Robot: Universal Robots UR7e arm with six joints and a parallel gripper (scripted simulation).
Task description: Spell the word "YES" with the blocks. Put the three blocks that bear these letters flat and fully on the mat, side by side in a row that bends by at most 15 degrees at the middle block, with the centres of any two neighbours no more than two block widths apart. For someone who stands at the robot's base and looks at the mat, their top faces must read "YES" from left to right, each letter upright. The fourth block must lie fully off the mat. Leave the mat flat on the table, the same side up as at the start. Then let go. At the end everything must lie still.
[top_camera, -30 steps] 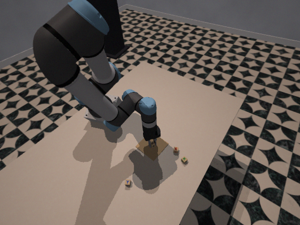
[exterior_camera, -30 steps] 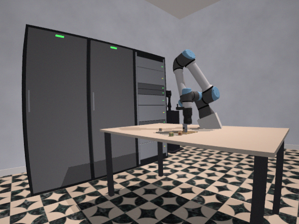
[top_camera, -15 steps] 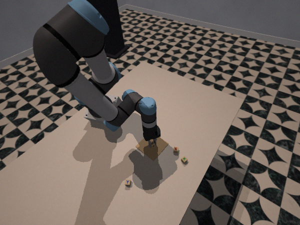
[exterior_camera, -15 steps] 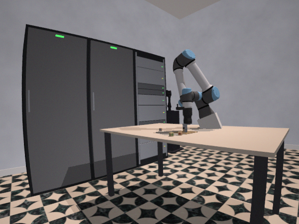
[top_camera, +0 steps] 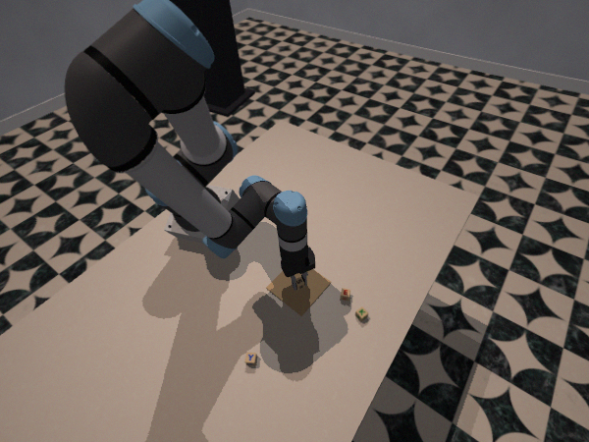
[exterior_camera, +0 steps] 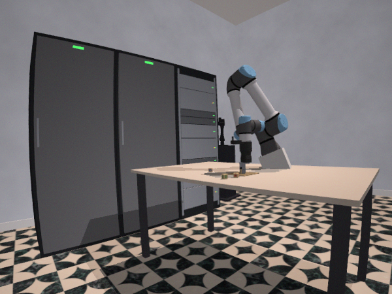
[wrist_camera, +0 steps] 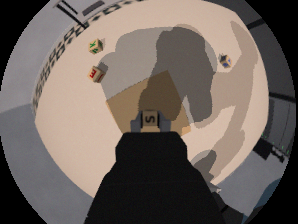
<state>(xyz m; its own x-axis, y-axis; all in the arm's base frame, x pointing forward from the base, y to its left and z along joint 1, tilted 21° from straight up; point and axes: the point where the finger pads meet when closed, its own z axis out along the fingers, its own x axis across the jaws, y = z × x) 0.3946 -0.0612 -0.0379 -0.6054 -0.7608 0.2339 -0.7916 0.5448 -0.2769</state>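
Right now my hand is 20 mm above the mat. Also, from my hand: S block (10 mm below).
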